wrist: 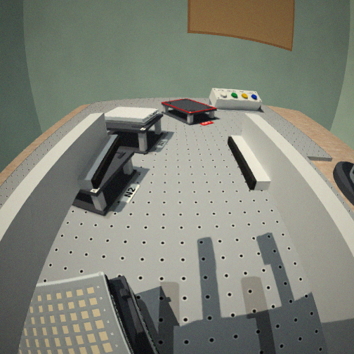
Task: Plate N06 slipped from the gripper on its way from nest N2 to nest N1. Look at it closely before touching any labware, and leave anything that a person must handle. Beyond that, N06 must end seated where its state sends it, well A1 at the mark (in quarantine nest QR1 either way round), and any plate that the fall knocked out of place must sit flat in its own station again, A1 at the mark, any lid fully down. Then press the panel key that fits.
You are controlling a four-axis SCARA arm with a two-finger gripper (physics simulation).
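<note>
My gripper [173, 125] is shut with nothing between its fingers, which still stand apart above the deck. Nest N2 [99, 201] is at the left, partly hidden by the left finger; no plate shows on its visible part. Behind it, a white plate [131, 115] lies on nest N1 [143, 140]. The red-edged nest [189, 106] at the back shows no plate; its label is too small to read surely. The panel [235, 102] has white, green, yellow and blue keys. The name N06 is not readable in the wrist view.
A grey piece with cream squares [70, 312] is cut off at the lower left, with a dark ridged part [127, 305] along its right side. A dark round object [344, 181] is at the right edge. A brown board [241, 22] is on the back wall.
</note>
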